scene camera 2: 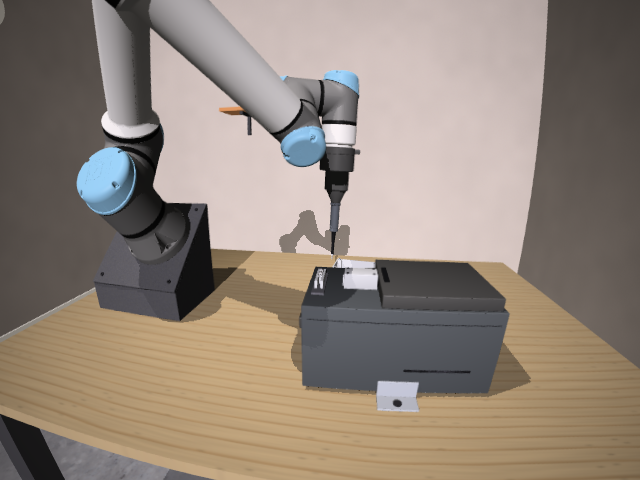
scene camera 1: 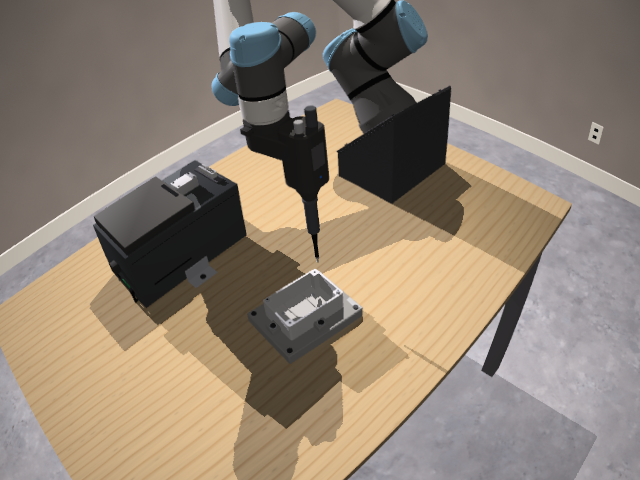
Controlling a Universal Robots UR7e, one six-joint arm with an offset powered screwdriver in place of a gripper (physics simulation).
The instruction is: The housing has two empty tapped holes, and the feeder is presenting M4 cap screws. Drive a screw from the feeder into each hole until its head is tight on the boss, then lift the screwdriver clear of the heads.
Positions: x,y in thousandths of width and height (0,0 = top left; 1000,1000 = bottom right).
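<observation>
A dark grey plate (scene camera 1: 488,705) is what I see here.
</observation>
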